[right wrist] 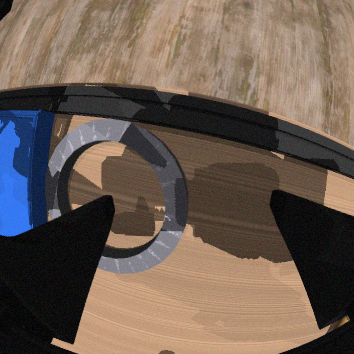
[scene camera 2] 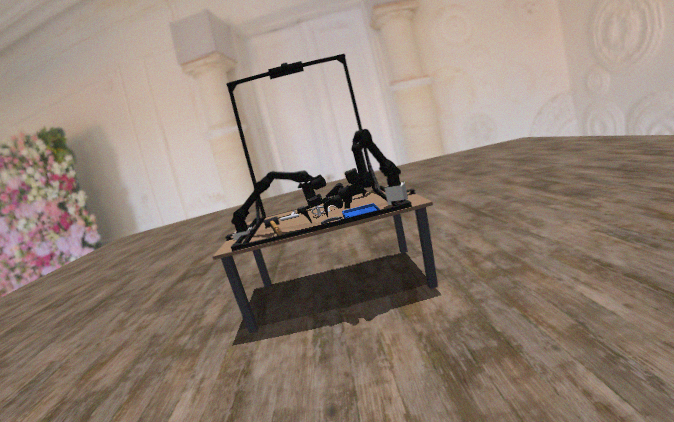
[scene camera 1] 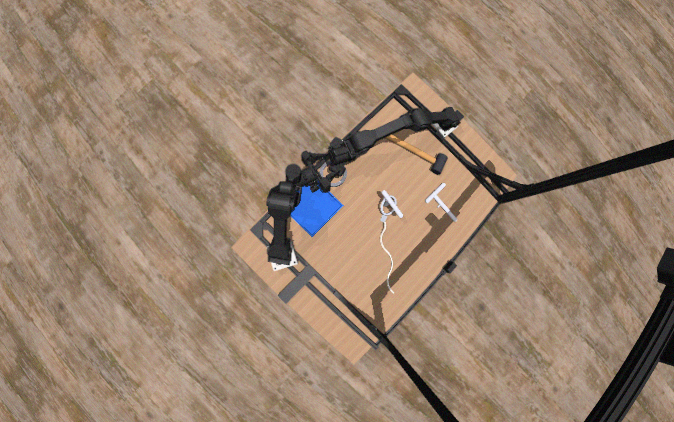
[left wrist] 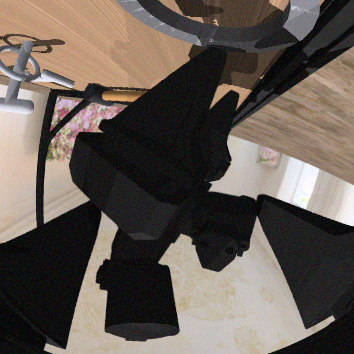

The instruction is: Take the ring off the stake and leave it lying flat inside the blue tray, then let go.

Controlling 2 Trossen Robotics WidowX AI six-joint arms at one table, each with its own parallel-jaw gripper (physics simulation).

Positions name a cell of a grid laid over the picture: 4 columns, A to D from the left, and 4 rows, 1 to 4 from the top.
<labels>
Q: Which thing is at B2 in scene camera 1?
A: My left gripper.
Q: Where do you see a blue tray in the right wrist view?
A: A2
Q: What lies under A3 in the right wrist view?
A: My right gripper.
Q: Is my right gripper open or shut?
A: Open.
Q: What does the hammer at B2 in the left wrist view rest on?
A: The table.
</labels>
